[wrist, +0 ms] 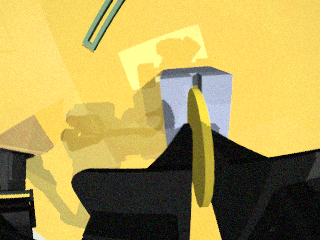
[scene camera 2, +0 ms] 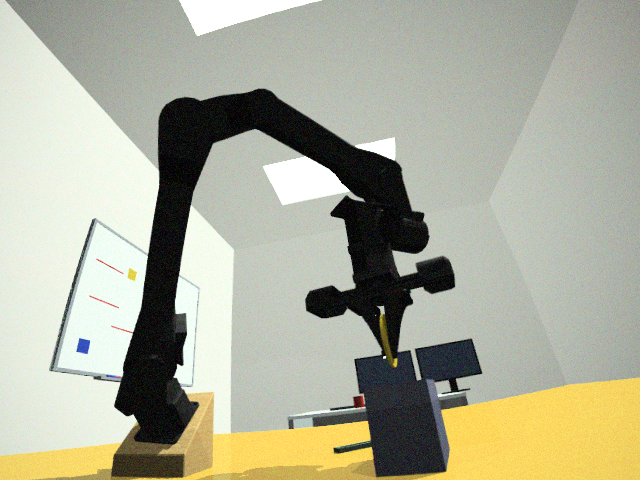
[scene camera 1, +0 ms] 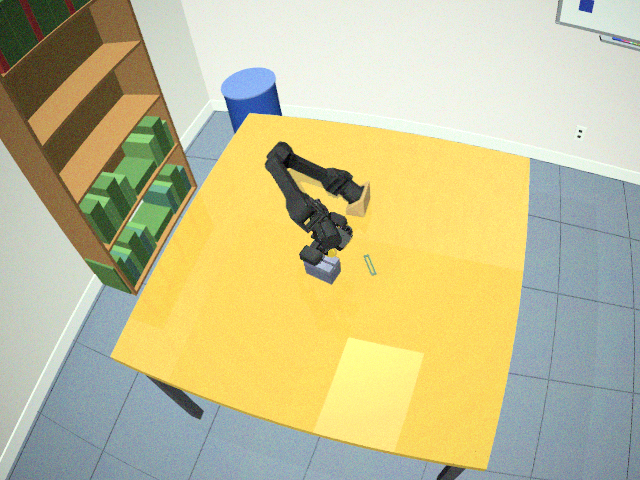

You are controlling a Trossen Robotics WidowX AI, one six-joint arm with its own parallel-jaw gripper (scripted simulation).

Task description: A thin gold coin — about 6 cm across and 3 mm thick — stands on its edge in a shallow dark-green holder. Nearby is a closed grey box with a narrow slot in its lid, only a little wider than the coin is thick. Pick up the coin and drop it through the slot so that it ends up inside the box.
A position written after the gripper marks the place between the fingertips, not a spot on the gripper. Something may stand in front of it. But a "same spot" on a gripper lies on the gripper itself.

The gripper shows in the wrist view, in scene camera 2 and in scene camera 1 [326,254]. One and the same spot on the gripper: [wrist: 161,194] is [scene camera 2: 379,309].
